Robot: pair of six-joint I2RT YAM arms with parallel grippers.
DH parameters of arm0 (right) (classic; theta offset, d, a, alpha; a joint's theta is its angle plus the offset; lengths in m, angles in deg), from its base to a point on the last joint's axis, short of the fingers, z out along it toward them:
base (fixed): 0 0 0 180
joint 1: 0 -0.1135 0.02 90
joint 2: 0 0 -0.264 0
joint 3: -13.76 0 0.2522 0
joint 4: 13.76 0 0.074 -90
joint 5: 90 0 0 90
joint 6: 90 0.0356 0 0
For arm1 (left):
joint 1: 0 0.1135 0.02 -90
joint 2: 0 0 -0.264 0
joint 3: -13.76 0 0.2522 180
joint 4: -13.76 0 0.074 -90
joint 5: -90 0 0 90
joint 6: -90 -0.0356 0 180
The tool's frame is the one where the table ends.
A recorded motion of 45 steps. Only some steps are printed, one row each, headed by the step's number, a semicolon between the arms.
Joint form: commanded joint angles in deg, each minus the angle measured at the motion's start. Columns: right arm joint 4, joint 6, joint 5, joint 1, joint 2, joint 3; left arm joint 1, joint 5, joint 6, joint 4, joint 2, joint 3.
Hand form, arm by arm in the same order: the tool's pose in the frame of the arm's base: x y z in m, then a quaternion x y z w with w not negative. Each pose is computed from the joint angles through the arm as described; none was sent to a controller.
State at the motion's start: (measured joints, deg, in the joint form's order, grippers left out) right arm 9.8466 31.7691 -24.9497 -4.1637 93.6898 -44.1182; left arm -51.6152 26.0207 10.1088 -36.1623 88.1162 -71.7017
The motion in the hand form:
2: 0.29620 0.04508 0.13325 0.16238 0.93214 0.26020 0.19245; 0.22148 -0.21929 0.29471 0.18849 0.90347 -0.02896 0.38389
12: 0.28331 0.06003 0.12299 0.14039 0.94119 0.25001 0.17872; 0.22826 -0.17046 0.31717 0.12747 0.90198 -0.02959 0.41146
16: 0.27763 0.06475 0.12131 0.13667 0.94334 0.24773 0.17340; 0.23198 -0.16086 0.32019 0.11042 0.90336 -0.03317 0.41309
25: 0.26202 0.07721 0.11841 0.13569 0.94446 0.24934 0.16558; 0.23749 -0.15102 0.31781 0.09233 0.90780 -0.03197 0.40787
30: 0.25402 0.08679 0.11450 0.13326 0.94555 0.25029 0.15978; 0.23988 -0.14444 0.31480 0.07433 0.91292 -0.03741 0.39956
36: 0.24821 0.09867 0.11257 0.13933 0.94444 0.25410 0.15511; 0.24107 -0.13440 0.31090 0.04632 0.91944 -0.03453 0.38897
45: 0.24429 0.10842 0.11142 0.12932 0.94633 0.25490 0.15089; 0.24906 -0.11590 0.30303 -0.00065 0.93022 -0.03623 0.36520
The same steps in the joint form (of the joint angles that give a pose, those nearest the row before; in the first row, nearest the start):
2: -2.28 0.37 3.05 -1.95 1.12 0.17; 4.50 -4.54 5.35 0.80 -4.84 2.18
12: -3.33 0.24 4.62 -5.35 0.90 2.89; 12.42 -6.04 4.57 0.17 -11.94 4.11
16: -3.32 0.73 5.11 -6.54 0.31 3.89; 14.53 -7.05 4.92 0.06 -12.66 4.11
25: -4.56 3.65 6.21 -9.86 -1.74 6.97; 16.93 -8.06 5.36 0.01 -12.79 4.60
30: -5.87 5.65 7.01 -12.36 -2.06 8.48; 18.46 -9.22 6.75 -0.32 -12.97 5.16
36: -7.28 9.14 8.06 -15.30 -2.13 9.29; 20.37 -9.51 8.73 -1.37 -13.49 6.00
45: -7.70 10.10 8.61 -17.62 -1.90 9.40; 24.83 -11.75 11.39 -2.72 -13.13 6.76

